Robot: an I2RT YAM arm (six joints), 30 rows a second.
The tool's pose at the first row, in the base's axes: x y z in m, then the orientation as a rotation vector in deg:
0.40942, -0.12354, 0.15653, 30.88, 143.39, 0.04
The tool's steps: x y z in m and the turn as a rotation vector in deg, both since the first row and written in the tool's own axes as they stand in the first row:
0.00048, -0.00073, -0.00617, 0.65, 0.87, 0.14
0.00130, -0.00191, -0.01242, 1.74, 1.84, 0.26
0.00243, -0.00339, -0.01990, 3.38, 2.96, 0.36
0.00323, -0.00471, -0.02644, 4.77, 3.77, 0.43
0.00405, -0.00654, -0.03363, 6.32, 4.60, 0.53
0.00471, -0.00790, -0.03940, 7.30, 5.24, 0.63
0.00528, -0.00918, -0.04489, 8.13, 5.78, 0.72
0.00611, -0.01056, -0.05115, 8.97, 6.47, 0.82
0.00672, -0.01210, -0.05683, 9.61, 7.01, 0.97
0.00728, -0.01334, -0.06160, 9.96, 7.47, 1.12
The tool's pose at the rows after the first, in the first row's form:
0.40547, -0.12332, 0.16134, 31.43, 144.28, -0.49
0.40105, -0.12337, 0.16599, 32.16, 145.32, -1.56
0.39562, -0.12344, 0.17146, 33.11, 146.56, -3.30
0.39100, -0.12360, 0.17634, 33.88, 147.47, -4.84
0.38583, -0.12414, 0.18170, 34.76, 148.38, -6.59
0.38172, -0.12448, 0.18601, 35.38, 149.05, -7.65
0.37786, -0.12481, 0.19014, 35.91, 149.61, -8.56
0.37335, -0.12504, 0.19476, 36.48, 150.30, -9.45
0.36926, -0.12557, 0.19900, 37.02, 150.82, -10.09
0.36580, -0.12595, 0.20254, 37.42, 151.25, -10.38

